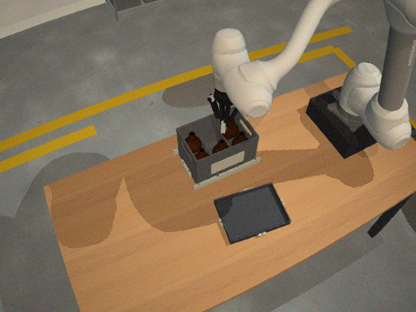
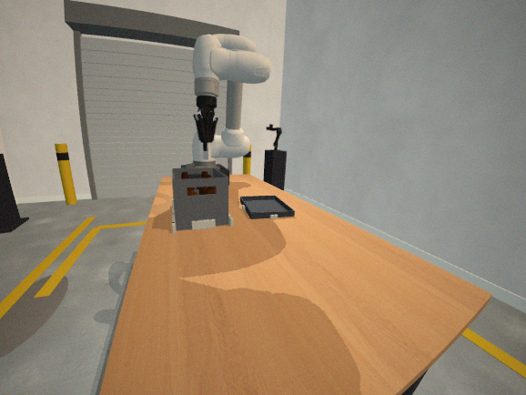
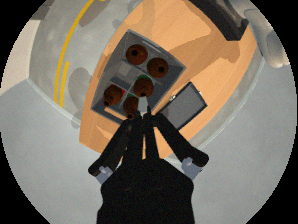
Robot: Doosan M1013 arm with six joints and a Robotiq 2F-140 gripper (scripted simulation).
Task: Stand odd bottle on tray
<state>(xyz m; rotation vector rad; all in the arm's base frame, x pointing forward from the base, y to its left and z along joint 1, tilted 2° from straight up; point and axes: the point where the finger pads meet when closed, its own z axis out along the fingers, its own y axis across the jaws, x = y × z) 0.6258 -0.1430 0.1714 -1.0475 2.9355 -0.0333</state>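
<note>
The glass bottle lies 1 cm ahead of my hand and 17 cm below it. From my hand the other things lie so: dark tray: 3 cm ahead, 26 cm to the left, 24 cm below; grey crate: 4 cm to the right, 17 cm below.
</note>
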